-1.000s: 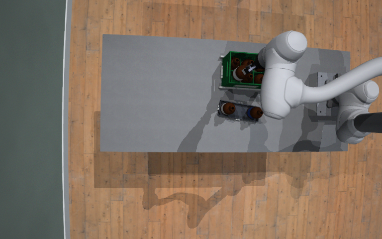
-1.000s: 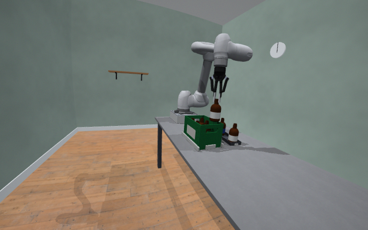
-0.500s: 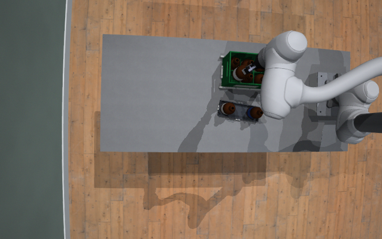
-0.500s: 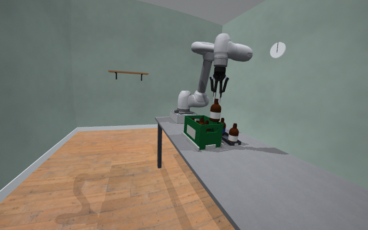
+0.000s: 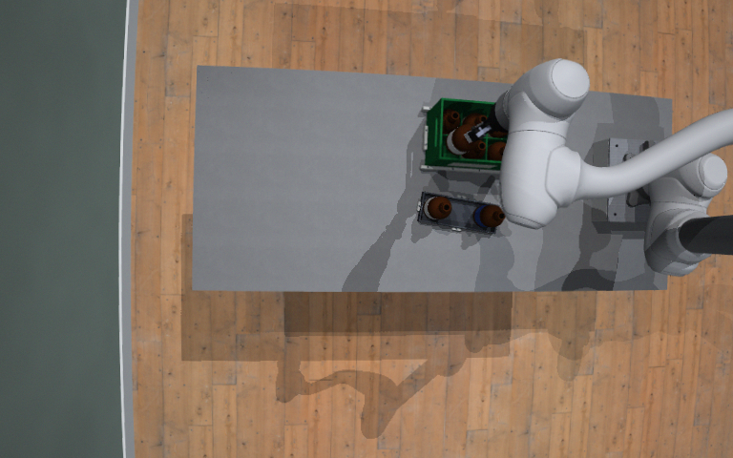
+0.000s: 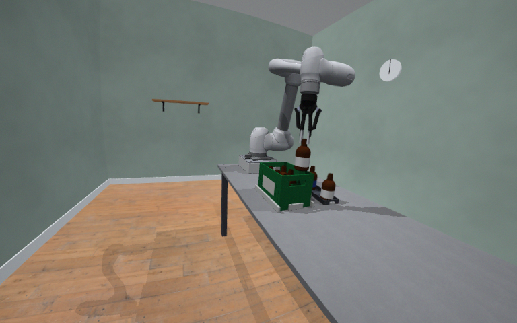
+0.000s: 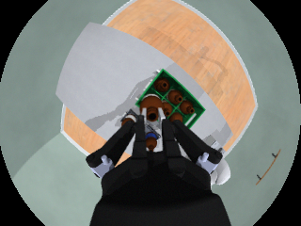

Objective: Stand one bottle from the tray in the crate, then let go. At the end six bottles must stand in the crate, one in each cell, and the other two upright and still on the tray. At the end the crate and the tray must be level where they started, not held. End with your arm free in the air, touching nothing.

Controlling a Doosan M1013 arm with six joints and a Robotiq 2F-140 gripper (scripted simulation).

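The brown bottle is 90 mm below my hand. Round my hand: green crate: 90 mm behind, 30 mm to the right, 270 mm below; then dark tray: 50 mm behind, 210 mm to the left, 340 mm below.
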